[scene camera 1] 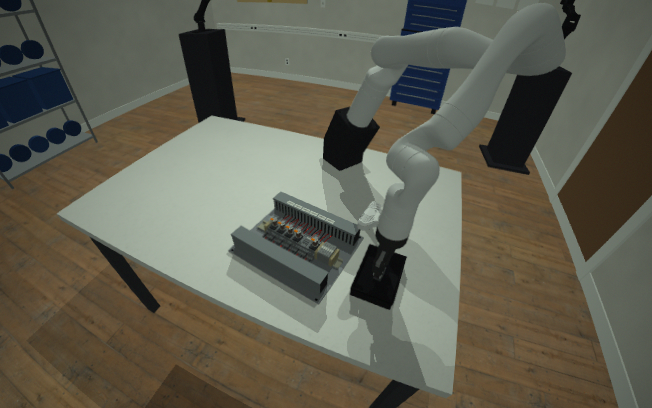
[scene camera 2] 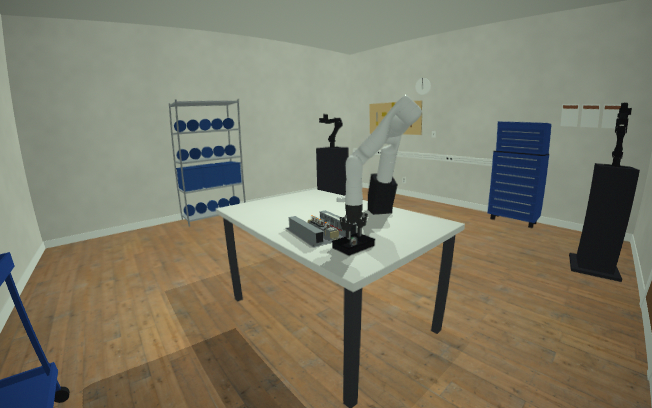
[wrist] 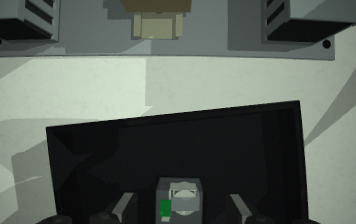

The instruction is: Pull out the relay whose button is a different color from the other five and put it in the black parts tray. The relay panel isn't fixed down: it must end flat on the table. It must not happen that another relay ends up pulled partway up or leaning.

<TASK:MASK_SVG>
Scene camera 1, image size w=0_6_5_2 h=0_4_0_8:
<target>grey relay panel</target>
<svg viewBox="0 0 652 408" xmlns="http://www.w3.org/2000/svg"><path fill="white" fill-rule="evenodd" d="M279 192L273 198L275 210L273 209L251 230L240 226L231 233L234 245L228 251L301 295L320 304L364 237L359 237L360 229L357 228L357 224L286 193ZM314 233L320 236L320 245L316 250L309 248L309 239ZM268 218L275 214L279 218L286 218L287 223L289 221L294 223L295 227L297 225L302 227L302 239L297 242L292 237L289 238L284 233L281 234L276 229L269 228Z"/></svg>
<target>black parts tray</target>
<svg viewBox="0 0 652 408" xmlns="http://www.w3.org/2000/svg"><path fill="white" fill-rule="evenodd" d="M369 244L350 287L350 295L390 310L395 300L407 256L394 252L389 264L386 265L383 278L378 282L373 279L373 272L371 272L373 259L376 256L378 247Z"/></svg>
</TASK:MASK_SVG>
